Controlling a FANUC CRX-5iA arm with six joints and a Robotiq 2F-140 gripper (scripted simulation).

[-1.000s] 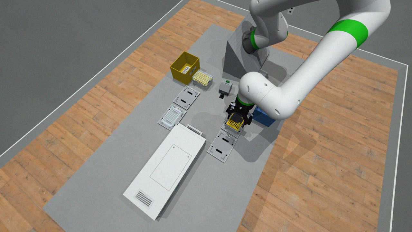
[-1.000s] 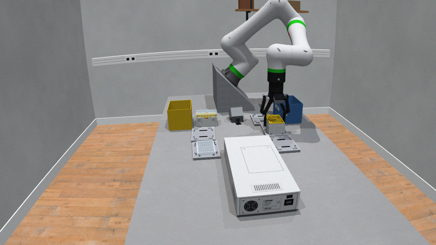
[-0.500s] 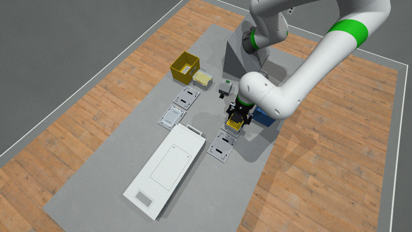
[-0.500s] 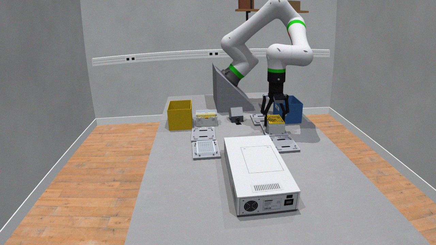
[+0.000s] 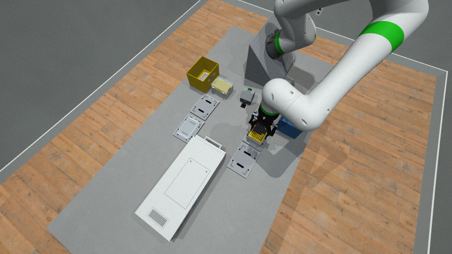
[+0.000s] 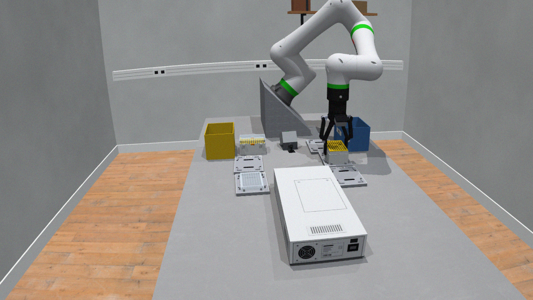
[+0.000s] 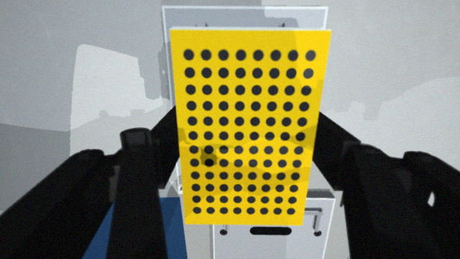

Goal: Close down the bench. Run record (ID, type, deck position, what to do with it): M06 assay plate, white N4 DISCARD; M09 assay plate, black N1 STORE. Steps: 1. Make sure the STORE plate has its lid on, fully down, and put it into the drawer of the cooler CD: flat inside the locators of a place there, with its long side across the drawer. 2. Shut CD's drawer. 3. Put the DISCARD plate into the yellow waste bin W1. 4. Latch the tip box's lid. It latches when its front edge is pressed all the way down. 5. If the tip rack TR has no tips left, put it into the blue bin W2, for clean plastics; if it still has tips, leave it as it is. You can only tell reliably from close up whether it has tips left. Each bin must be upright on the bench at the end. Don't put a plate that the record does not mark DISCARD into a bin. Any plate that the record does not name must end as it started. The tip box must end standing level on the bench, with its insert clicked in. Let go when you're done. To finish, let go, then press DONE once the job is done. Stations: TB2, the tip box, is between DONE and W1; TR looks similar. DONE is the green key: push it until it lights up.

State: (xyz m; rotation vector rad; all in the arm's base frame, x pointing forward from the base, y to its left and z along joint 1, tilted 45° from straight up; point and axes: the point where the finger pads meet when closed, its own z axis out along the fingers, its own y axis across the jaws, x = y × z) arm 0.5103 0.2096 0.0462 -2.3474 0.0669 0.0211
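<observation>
Right now my hand is 1 cm past the tip rack TR, 1 cm to the left of it and 1 cm above it. The rest, counted from my hand: blue bin W2: 18 cm behind, 13 cm to the left, 2 cm below; green DONE key: 23 cm behind, 18 cm to the right, 1 cm above; nest N1: 17 cm ahead, 5 cm below.
</observation>
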